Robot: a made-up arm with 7 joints.
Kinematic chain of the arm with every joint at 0, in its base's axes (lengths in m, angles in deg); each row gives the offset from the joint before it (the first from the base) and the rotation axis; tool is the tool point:
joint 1: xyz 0 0 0 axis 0 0.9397 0.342
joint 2: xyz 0 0 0 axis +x
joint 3: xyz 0 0 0 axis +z
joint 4: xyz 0.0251 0 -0.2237 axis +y
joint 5: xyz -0.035 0 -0.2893 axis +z
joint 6: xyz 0 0 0 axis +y
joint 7: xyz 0 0 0 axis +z
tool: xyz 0 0 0
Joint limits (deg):
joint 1: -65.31..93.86
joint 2: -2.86..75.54
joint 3: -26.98..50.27
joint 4: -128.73..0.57
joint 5: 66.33..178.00
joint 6: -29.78..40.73
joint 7: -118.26..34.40
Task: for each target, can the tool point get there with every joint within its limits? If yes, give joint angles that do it. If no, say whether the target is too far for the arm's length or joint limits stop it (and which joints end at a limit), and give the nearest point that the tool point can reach.
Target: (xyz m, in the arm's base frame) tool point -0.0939 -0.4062 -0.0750
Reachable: no: joint limits stop it (at a limit: joint 1, joint 2, joint 3, joint 4) | nearest point 0.1164 -0.2058 0.1527 | short by 0.369 m
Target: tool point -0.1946 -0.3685 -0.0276
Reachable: no: joint limits stop it (at a limit: joint 1, joint 2, joint 3, joint 4) | nearest point -0.4669 -0.2092 -0.0339 | short by 0.316 m
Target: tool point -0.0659 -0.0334 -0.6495
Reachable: no: too far | nearest point -0.0521 -0.0264 -0.5132 | short by 0.137 m
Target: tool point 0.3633 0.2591 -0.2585
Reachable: yes | joints -37.14 36.11 9.35 -19.89 99.91 29.87 -11.42
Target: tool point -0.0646 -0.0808 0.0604
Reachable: no: joint limits stop it (at a limit: joint 1, joint 2, joint 3, joint 4) | nearest point 0.1164 -0.2058 0.1527 | short by 0.239 m
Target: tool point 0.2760 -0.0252 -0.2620
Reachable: yes | joints 5.85 17.41 -19.15 -98.97 123.94 -7.29 -106.53
